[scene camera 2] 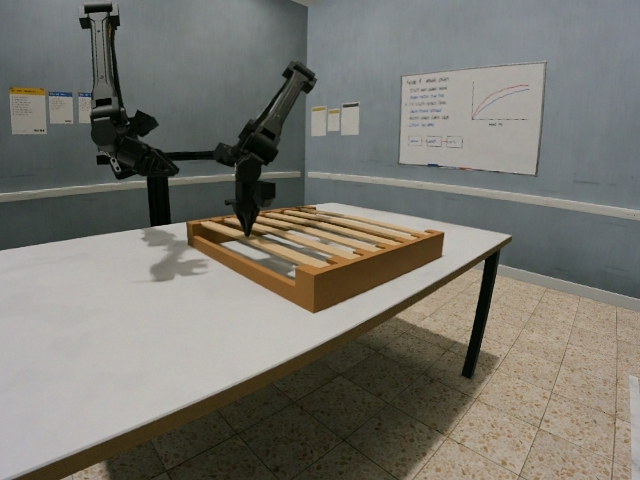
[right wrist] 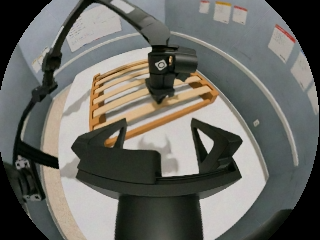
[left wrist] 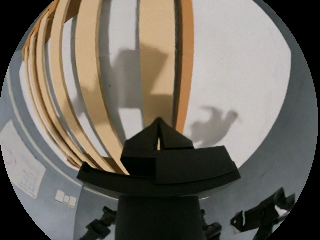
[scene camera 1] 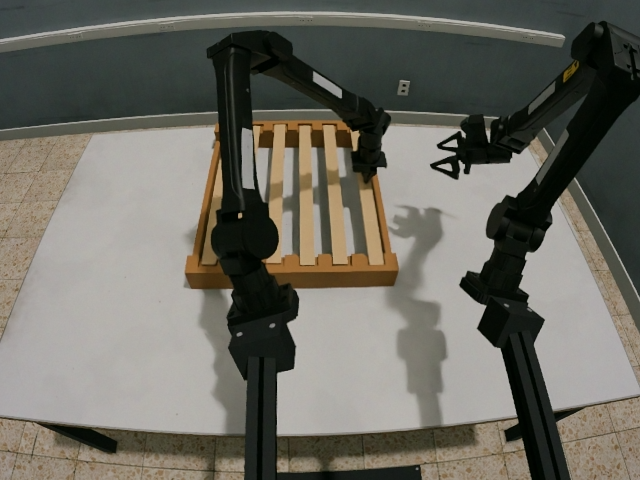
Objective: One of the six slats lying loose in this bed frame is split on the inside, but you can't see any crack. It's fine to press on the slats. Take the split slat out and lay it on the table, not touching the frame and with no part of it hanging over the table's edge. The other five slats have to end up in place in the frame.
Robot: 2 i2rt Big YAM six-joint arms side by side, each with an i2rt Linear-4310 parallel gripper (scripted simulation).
Labels:
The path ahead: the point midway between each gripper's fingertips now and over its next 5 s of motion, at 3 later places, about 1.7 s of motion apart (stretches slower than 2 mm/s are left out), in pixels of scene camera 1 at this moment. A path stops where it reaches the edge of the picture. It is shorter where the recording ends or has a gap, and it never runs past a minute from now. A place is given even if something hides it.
My left gripper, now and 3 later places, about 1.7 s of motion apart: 365,182; 365,182; 287,176; 188,201
My right gripper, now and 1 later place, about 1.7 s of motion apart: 433,156; 244,168

